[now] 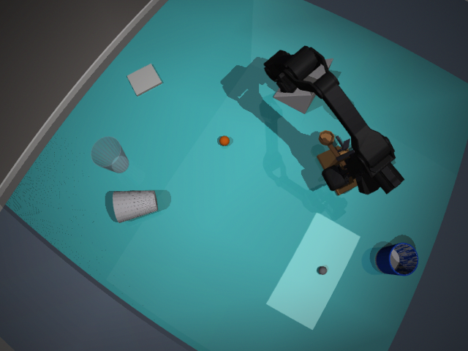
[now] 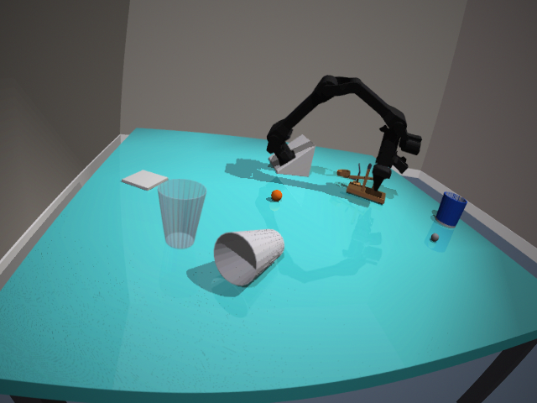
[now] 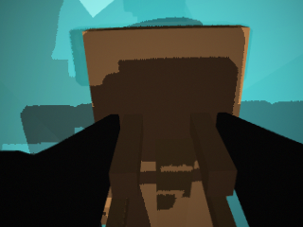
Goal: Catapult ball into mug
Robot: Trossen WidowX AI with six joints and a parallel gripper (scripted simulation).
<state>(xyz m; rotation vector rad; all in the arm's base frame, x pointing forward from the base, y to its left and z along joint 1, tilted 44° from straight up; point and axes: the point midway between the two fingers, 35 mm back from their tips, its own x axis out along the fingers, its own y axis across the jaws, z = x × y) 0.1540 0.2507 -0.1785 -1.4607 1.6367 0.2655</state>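
Right now the orange ball is 130 mm ahead of my gripper tip, 370 mm to the right of it and 20 mm below it. Round my gripper tip: blue mug (130 mm ahead, 260 mm to the left, 10 mm below); wooden catapult (50 mm behind, 60 mm to the right, 20 mm above); small grey ball (270 mm ahead, 100 mm to the left, 20 mm below).
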